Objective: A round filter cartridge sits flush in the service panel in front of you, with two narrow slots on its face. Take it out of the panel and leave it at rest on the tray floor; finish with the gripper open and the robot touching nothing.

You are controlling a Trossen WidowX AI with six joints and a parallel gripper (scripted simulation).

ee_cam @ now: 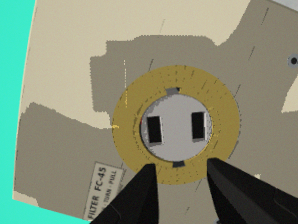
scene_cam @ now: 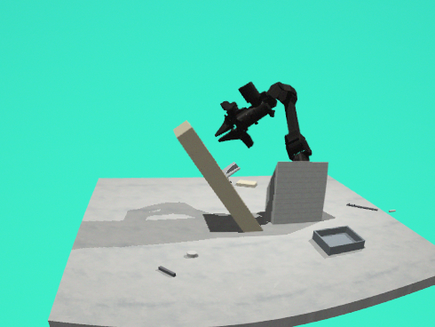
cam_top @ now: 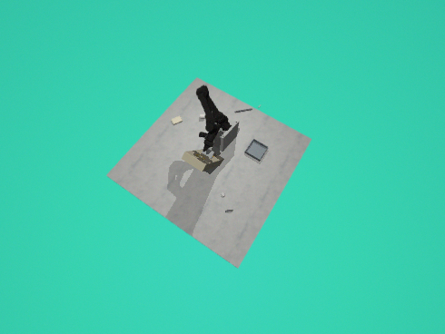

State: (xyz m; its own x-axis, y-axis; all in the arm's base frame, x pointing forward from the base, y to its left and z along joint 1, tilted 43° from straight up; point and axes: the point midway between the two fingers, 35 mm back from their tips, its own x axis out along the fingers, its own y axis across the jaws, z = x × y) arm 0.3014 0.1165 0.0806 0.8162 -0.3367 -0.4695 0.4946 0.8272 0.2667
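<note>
Right now the white filter cartridge is 50 mm ahead of my gripper tip and 40 mm below it. From my gripper tip the other things lie so: tan slab (510 mm to the right, 300 mm below, 200 mm behind); grey tray (410 mm behind, 300 mm below, 240 mm to the left).
</note>
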